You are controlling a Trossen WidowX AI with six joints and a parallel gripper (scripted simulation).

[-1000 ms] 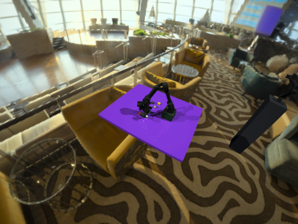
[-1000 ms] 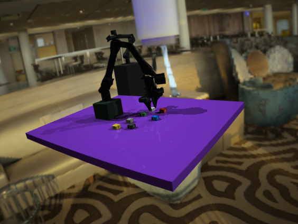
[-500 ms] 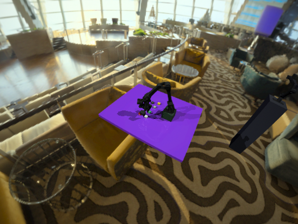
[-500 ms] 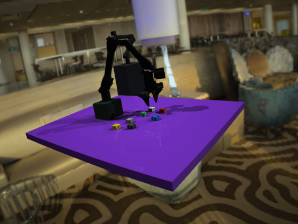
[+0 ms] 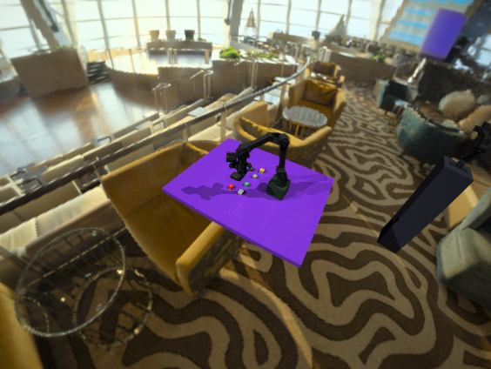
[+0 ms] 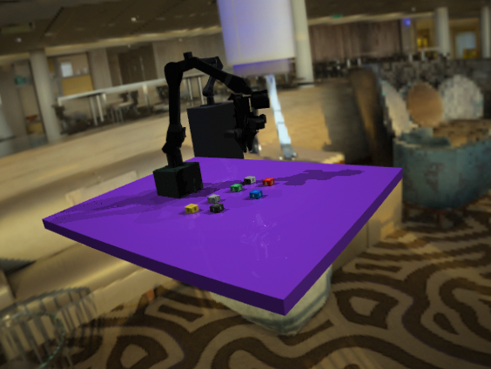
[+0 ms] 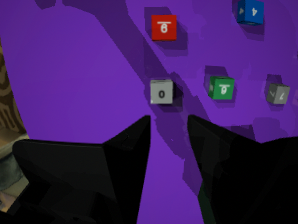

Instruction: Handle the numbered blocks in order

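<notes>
The black block is 110 mm ahead of my gripper tip, 260 mm to the right of it and 110 mm below it. The rest, counted from my gripper tip: white block (10 mm behind, 110 mm below); green block (20 mm ahead, 90 mm to the right, 110 mm below); red block (80 mm ahead, 10 mm to the left, 110 mm below).
</notes>
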